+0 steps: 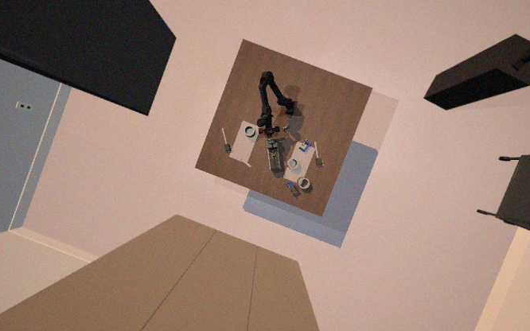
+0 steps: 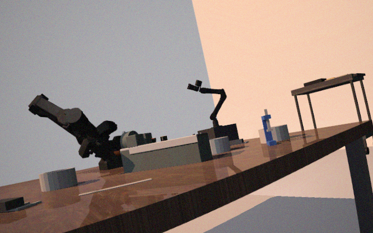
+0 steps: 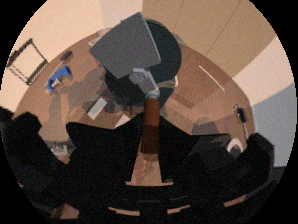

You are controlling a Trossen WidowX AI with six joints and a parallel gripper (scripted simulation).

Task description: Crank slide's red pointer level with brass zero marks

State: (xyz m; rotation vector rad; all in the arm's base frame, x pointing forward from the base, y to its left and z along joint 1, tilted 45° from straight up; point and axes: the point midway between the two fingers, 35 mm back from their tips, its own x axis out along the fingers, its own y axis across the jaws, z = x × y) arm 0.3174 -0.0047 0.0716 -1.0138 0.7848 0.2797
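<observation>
The red pointer lies 100 mm ahead of my gripper tip, 90 mm to the left of it and 40 mm above it. From my gripper tip the other things lie so: crank handle: 30 mm above, 10 mm to the right, 10 mm behind; then thin white rod: 310 mm ahead, 100 mm to the right, 40 mm below.
</observation>
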